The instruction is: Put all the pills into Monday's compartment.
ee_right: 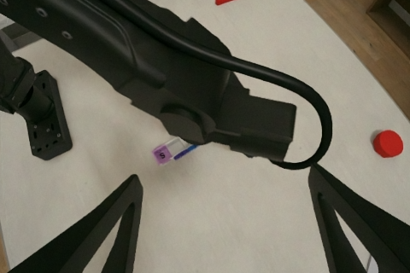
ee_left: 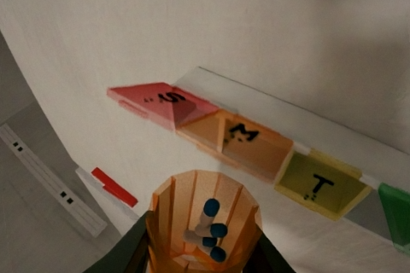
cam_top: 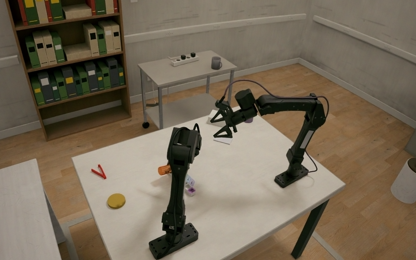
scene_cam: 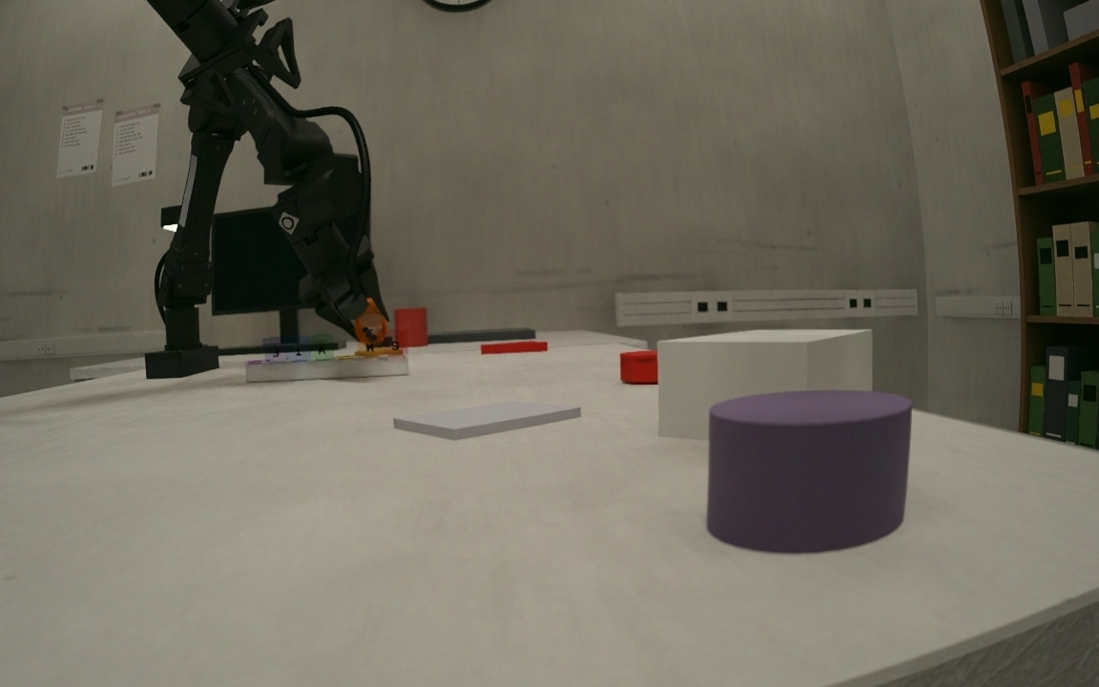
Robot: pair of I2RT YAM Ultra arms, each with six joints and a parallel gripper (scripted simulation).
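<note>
Now: left hand 40 mm to the right of the orange pill bottle and 10 mm below it. The rest, counted from my left hand: flat white card (100 mm ahead, 420 mm to the right, 60 mm below); red cap (270 mm ahead, 240 mm to the right, 50 mm below); yellow disc (10 mm behind, 300 mm to the left, 50 mm below).
</note>
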